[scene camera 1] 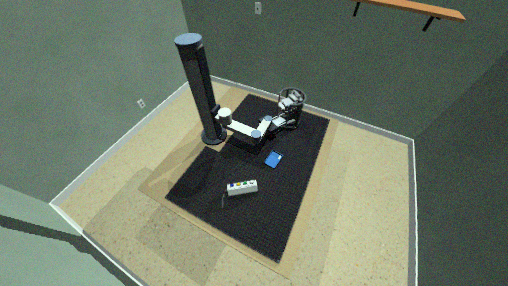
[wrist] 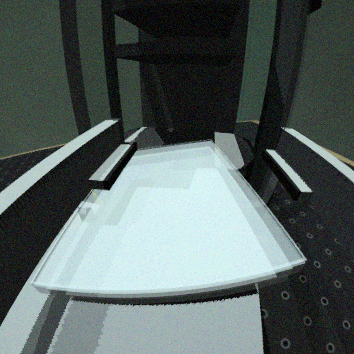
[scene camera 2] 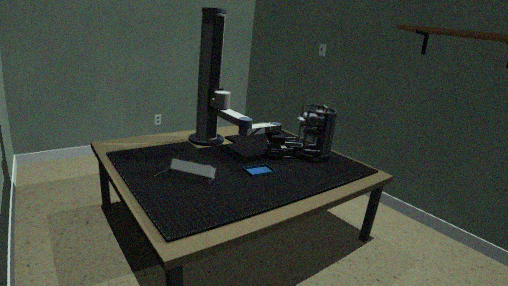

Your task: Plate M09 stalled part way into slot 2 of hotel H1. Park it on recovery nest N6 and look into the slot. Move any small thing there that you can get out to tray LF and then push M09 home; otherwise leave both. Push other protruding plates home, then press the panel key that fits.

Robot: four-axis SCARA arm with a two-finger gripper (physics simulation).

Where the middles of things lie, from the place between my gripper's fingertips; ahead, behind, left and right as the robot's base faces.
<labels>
My gripper is now 10 cm to the right of the round plate rack (scene camera 2: pixel 316 138), 7 cm below it and 4 cm short of it.
</labels>
